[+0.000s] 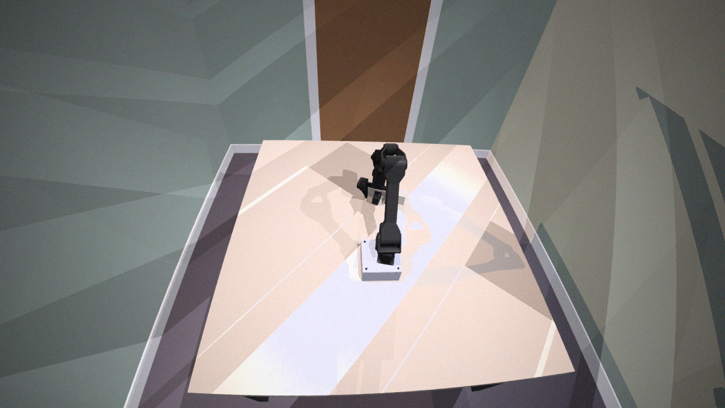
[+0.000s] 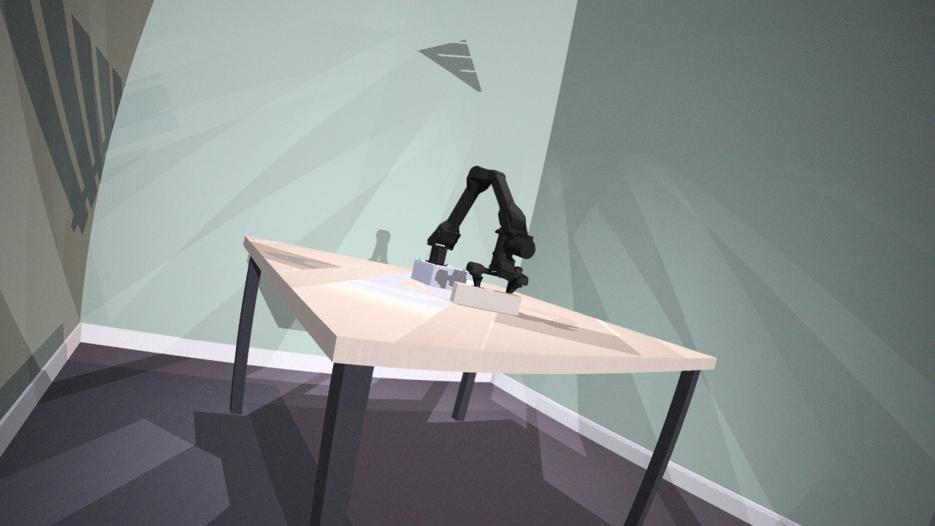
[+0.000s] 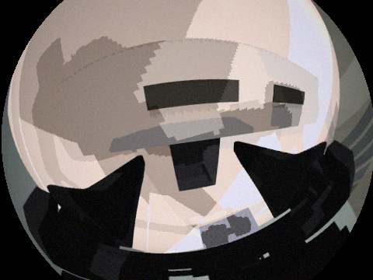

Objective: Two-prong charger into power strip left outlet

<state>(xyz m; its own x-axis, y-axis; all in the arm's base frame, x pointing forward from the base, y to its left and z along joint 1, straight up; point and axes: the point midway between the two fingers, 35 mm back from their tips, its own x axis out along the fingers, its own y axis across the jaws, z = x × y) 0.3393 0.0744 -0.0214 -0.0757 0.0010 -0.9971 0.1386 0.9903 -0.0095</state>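
My gripper tip is now 2 cm short of the two-prong charger and 1 cm below it.
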